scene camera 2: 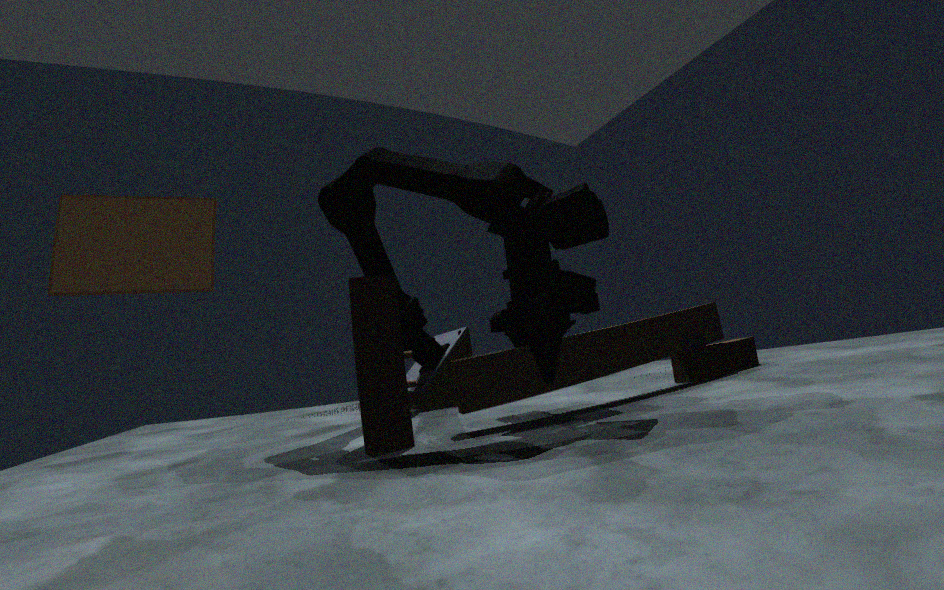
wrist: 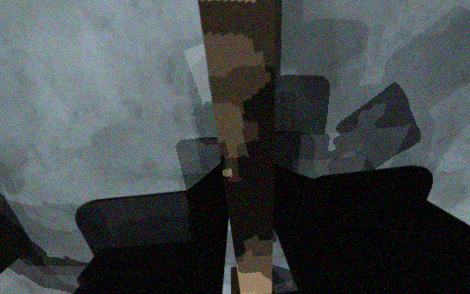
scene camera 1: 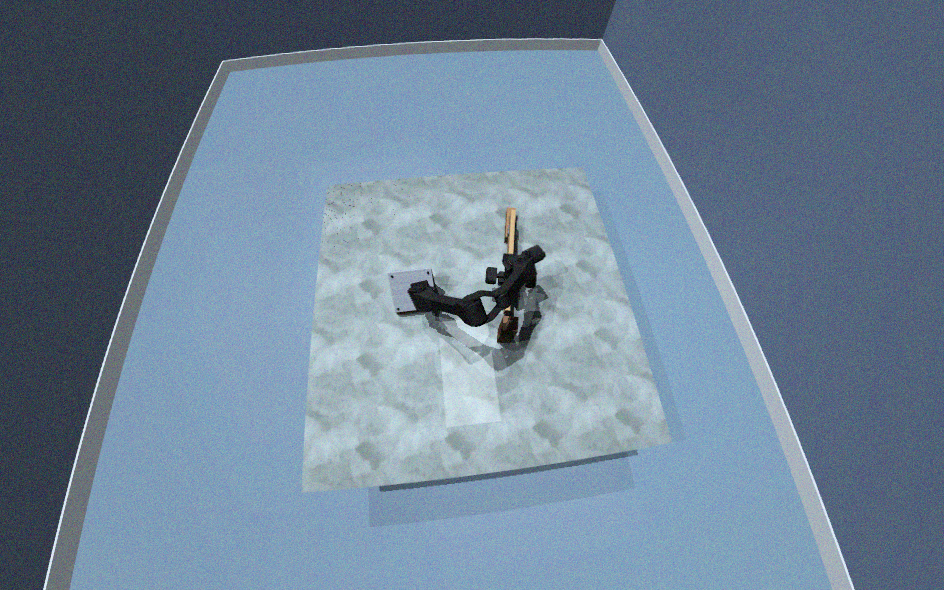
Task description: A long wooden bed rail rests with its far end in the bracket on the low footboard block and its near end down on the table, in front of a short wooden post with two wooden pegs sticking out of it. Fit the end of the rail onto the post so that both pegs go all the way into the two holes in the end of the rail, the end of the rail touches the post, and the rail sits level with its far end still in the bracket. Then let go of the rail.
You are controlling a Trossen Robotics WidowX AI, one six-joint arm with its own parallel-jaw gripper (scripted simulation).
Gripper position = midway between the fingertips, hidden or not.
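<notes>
Gripper [scene camera 2: 545,382], [wrist: 241,165], holding a long wooden rail [scene camera 2: 483,382], [wrist: 240,50]. Short dark post [scene camera 2: 386,420] visible.
</notes>
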